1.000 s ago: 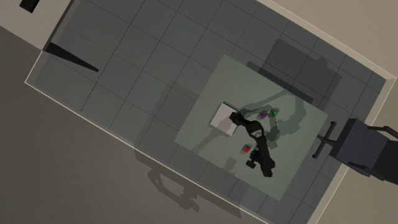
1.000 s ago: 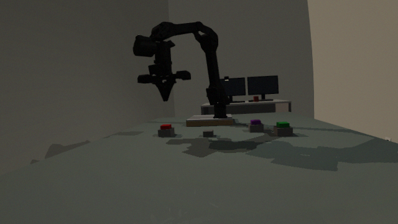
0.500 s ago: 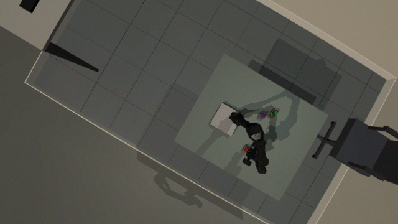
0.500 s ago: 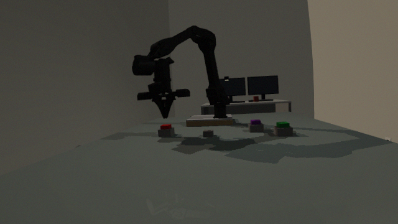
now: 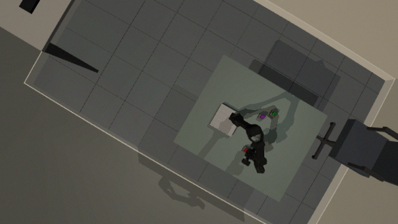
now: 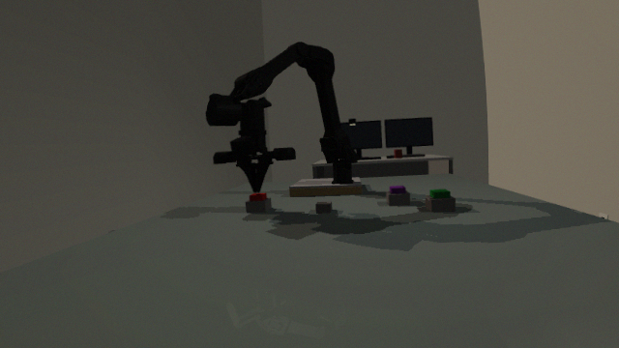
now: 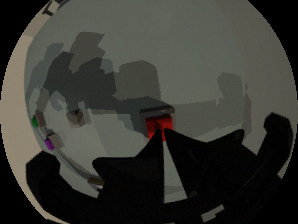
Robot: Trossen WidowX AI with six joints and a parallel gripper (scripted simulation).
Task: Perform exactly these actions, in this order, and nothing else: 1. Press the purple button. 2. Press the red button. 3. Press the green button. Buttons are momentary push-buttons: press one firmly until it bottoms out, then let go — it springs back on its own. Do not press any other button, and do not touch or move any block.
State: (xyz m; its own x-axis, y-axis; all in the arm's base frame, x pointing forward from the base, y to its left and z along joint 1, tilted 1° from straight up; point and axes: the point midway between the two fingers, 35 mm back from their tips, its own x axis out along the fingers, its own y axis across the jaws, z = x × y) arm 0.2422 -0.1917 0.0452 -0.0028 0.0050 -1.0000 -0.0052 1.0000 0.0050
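My gripper tip is now 10 mm above the red button. The rest, counted from my gripper tip: purple button (30 mm behind, 330 mm to the left, 10 mm below); green button (50 mm ahead, 400 mm to the left, 10 mm below); small grey block (30 mm ahead, 160 mm to the left, 30 mm below).
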